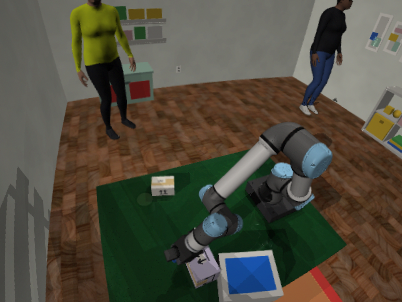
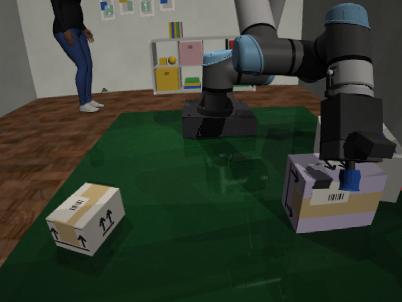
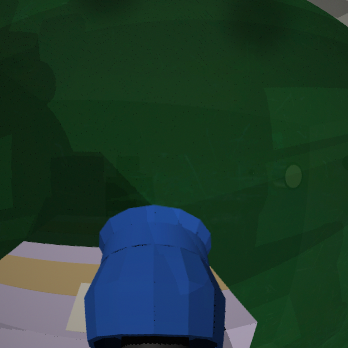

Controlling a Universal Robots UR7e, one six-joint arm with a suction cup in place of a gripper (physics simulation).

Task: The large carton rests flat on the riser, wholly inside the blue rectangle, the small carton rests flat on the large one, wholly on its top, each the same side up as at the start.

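The large lilac carton (image 1: 203, 270) (image 2: 331, 208) (image 3: 41, 297) stands on the green mat (image 1: 135, 227) (image 2: 194, 201), right against the left side of the white riser (image 1: 221, 280). Its taped face with the barcode label faces sideways, and an arrow shows on its top. The blue rectangle (image 1: 249, 274) on the riser is bare. My suction cup (image 1: 175, 260) (image 2: 349, 180) (image 3: 154, 276) is at the carton's upper edge with suction off and holds nothing. The small white carton (image 1: 162, 186) (image 2: 85, 217) stands upright on the mat, far off to the left.
The arm's black base (image 1: 276, 198) (image 2: 219, 121) stands on the mat. A person in yellow (image 1: 98, 62) and a person in black (image 1: 324, 55) (image 2: 76, 51) stand on the wooden floor. A shelf unit (image 2: 152, 68) is by the wall.
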